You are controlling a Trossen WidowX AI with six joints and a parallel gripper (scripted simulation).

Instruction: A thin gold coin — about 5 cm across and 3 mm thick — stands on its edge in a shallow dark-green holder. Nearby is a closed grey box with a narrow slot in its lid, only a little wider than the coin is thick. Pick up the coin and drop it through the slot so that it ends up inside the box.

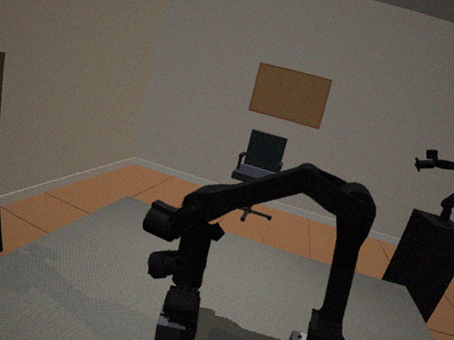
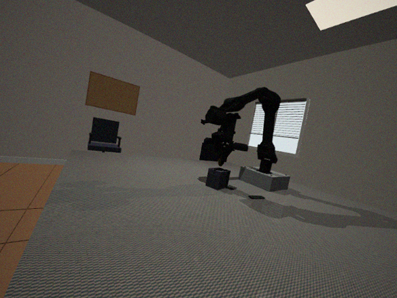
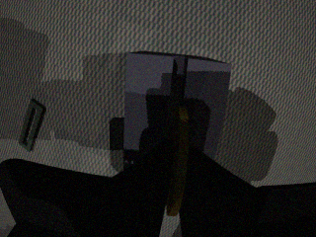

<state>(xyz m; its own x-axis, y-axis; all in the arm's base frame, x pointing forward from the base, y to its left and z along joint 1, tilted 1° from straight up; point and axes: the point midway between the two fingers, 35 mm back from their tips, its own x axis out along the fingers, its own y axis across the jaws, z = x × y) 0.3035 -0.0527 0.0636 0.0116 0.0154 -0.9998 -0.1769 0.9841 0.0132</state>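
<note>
My gripper tip is now 10 mm below the gold coin.
</note>
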